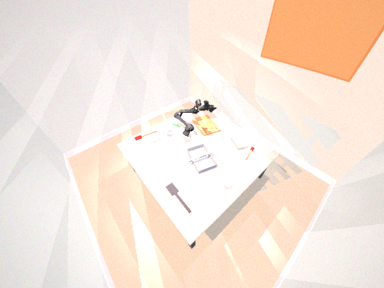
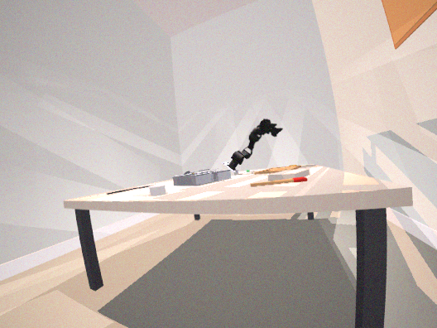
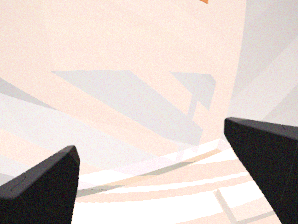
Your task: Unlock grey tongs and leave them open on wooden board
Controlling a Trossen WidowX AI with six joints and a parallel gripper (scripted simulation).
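Right now my gripper tip is 270 mm short of the grey roasting tin, 470 mm to the left of it and 270 mm above it. Round my gripper tip: green object 390 mm behind, 340 mm to the right, 290 mm below; red-tipped stick 550 mm ahead, 10 mm to the right, 290 mm below; wooden board 100 mm behind, 40 mm to the right, 290 mm below.
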